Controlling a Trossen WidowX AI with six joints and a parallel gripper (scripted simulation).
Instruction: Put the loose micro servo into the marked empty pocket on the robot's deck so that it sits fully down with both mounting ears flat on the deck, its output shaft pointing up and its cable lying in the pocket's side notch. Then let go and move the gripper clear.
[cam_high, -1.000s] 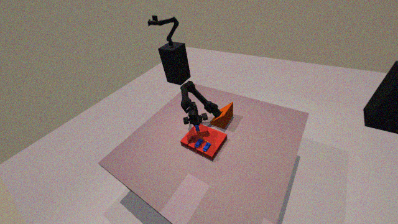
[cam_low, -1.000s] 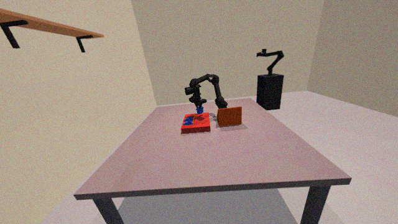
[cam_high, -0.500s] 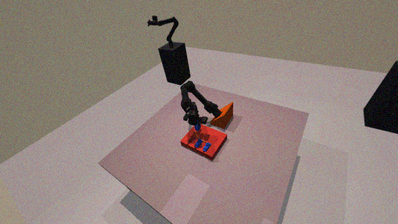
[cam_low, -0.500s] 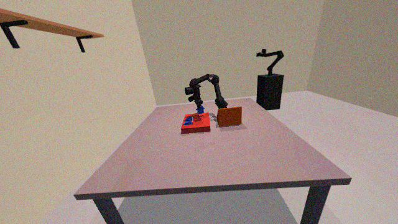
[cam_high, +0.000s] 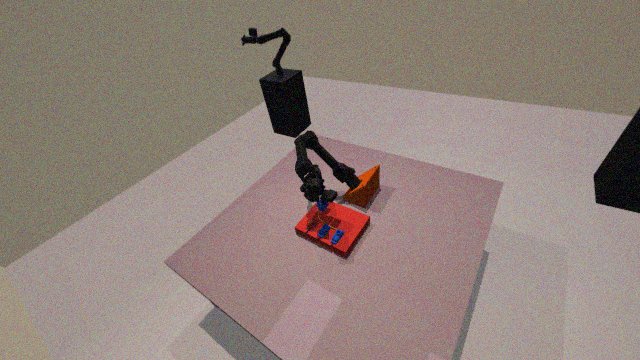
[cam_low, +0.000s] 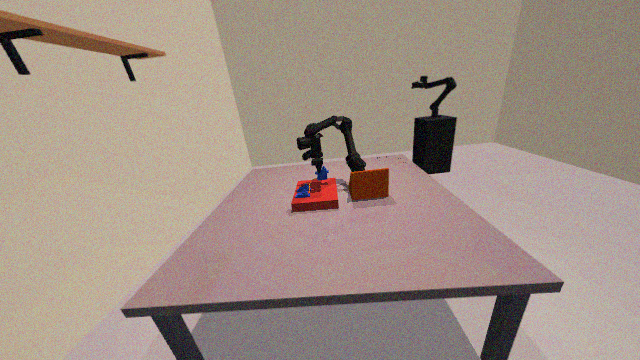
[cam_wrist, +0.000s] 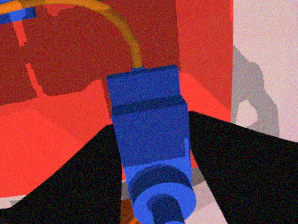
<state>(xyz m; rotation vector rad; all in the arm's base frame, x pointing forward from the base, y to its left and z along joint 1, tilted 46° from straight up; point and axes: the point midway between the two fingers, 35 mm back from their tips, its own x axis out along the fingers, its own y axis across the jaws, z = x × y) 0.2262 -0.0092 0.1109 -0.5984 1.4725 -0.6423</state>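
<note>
Right now the red deck is 10 mm behind my gripper tip, 80 mm to the left of it and 100 mm below it.
</note>
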